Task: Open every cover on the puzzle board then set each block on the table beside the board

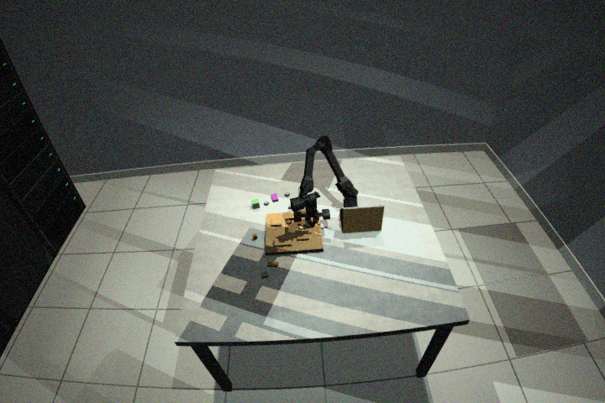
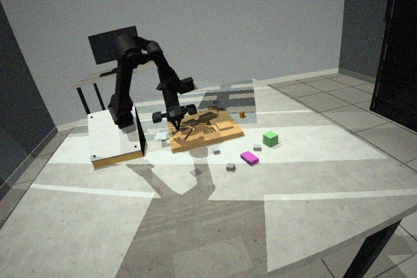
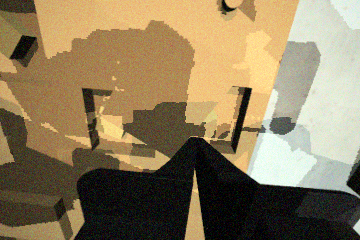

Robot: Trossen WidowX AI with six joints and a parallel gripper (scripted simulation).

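Now: the tan puzzle board 10 cm ahead of my gripper tip and 1 cm to the left of it. Round my gripper tip: magenta block: 20 cm ahead, 30 cm to the right, 2 cm below; brown block: 22 cm ahead, 21 cm to the left, 2 cm below; orange cylinder: 31 cm ahead, 2 cm to the left, 1 cm below.
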